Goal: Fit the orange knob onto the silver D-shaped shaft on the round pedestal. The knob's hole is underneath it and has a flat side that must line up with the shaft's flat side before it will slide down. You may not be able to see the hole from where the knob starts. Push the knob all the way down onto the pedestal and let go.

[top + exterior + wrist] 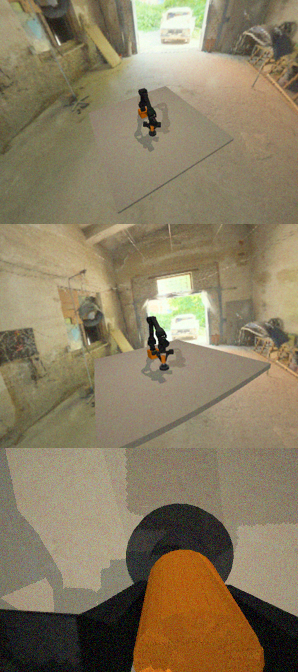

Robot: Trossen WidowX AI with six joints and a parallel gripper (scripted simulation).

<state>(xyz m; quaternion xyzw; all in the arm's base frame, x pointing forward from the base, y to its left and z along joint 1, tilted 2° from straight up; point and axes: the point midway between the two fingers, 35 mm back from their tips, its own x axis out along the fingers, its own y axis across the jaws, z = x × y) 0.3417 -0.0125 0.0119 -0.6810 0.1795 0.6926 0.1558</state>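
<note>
Now: the orange knob 3 cm above my gripper tip. Round my gripper tip: round black pedestal 4 cm below.
</note>
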